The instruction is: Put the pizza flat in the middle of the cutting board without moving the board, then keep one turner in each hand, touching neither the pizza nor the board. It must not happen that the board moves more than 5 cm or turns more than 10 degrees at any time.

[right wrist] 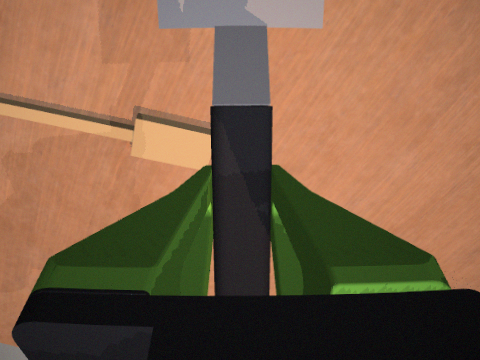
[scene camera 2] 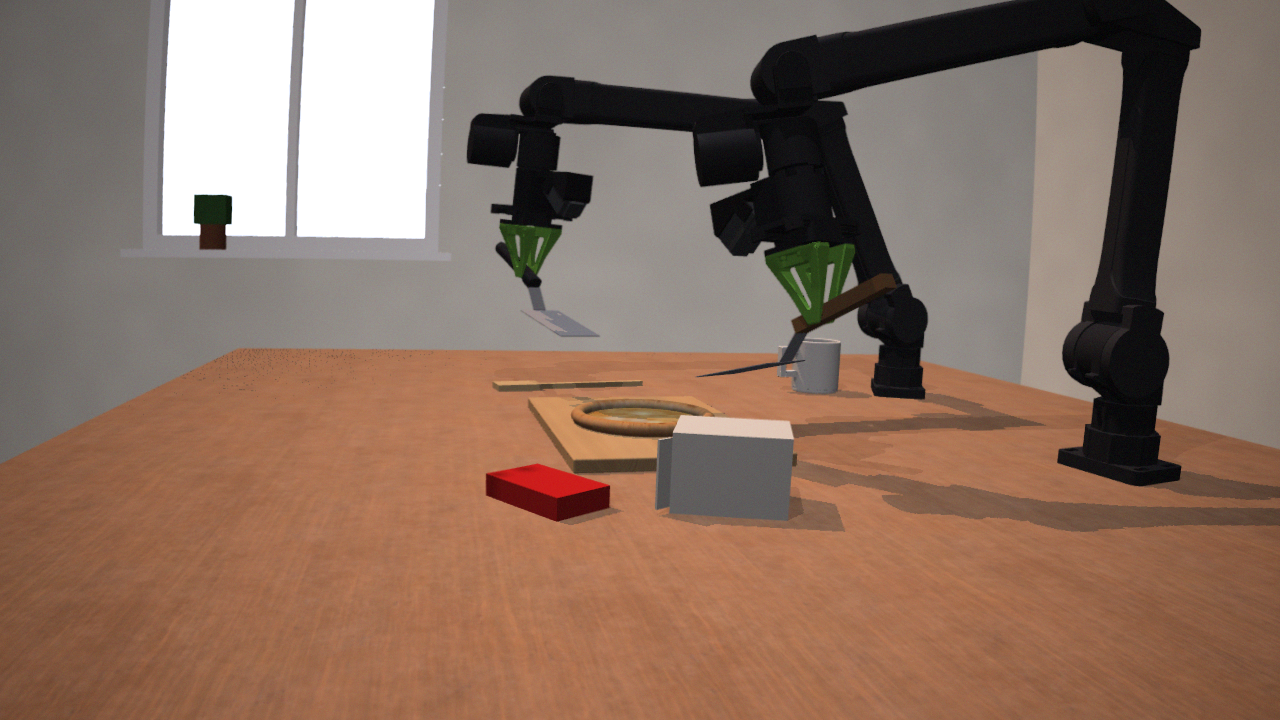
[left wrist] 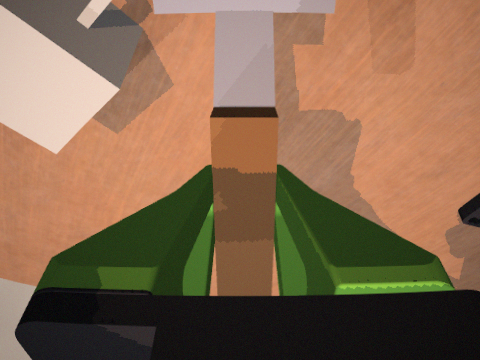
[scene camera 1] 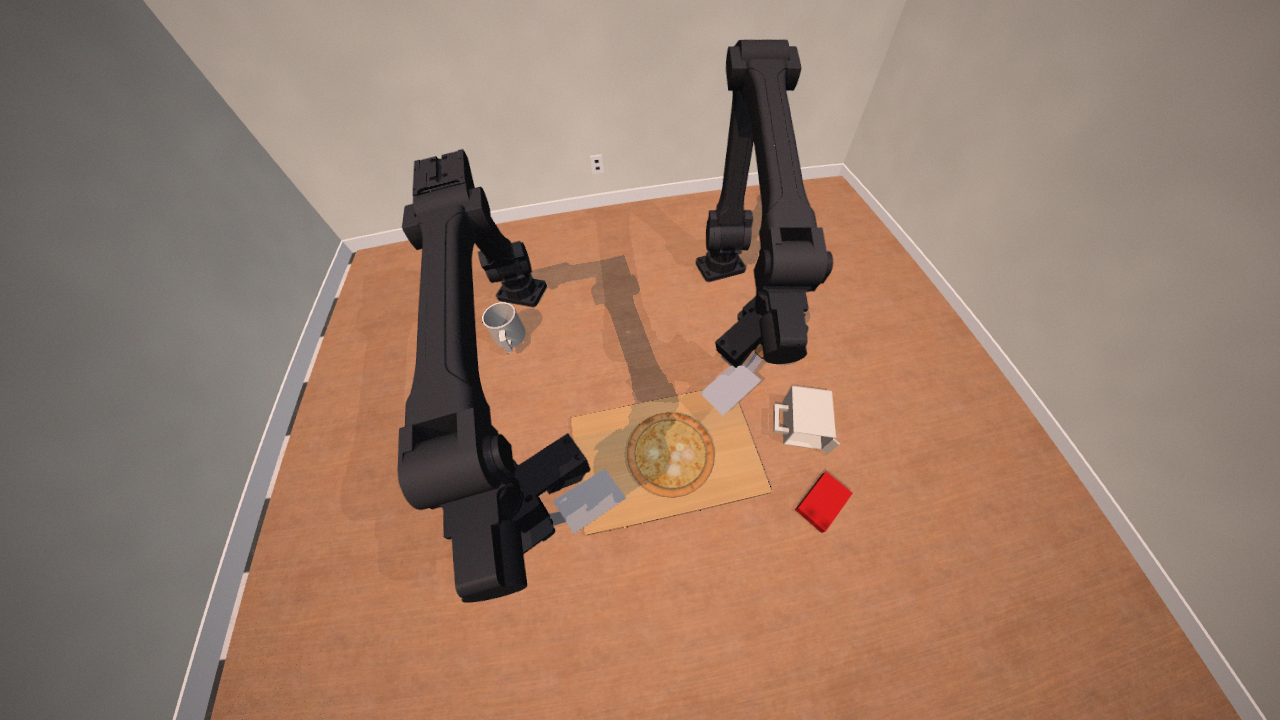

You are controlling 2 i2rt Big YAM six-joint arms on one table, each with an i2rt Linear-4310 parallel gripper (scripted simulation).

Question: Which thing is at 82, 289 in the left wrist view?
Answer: My left gripper.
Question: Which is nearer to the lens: the cutting board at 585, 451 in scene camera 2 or the black-handled turner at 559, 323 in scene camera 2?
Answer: The cutting board.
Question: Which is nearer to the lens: the brown-handled turner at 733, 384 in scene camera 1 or the black-handled turner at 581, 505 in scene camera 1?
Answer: The black-handled turner.
